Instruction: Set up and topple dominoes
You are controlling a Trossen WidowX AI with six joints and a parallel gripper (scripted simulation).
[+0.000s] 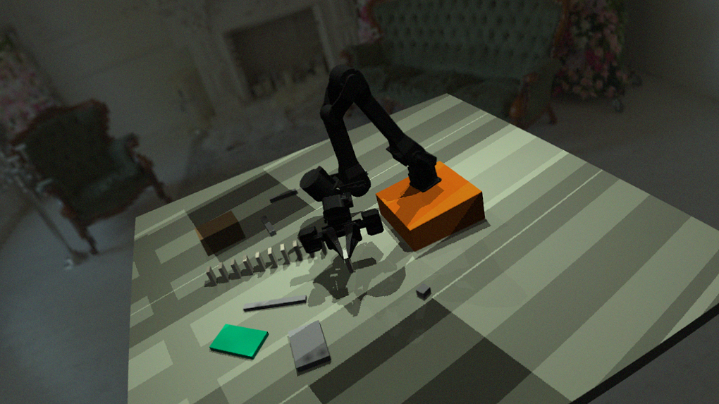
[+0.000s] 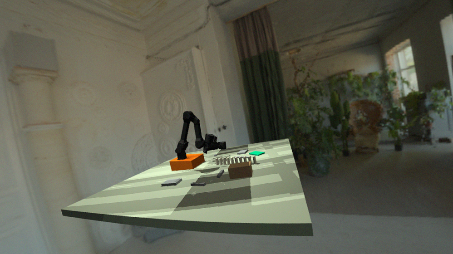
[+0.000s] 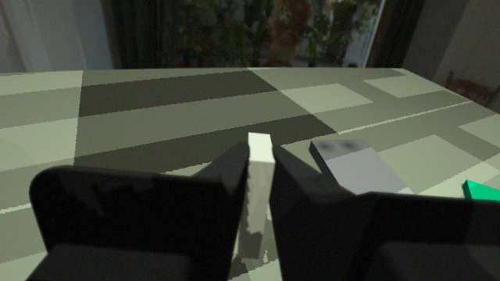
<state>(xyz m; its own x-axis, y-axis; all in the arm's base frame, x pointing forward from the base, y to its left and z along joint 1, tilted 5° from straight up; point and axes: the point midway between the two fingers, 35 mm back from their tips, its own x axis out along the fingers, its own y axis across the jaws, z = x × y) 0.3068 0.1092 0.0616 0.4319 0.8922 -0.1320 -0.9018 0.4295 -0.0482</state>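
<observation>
My gripper tip is 110 mm to the right of the small grey cube, 110 mm past it and 100 mm above it. From my gripper tip the other things lie so: brown box 490 mm to the right, 180 mm ahead, 80 mm below; green tile 280 mm ahead, 110 mm below, 70 mm to the right.
</observation>
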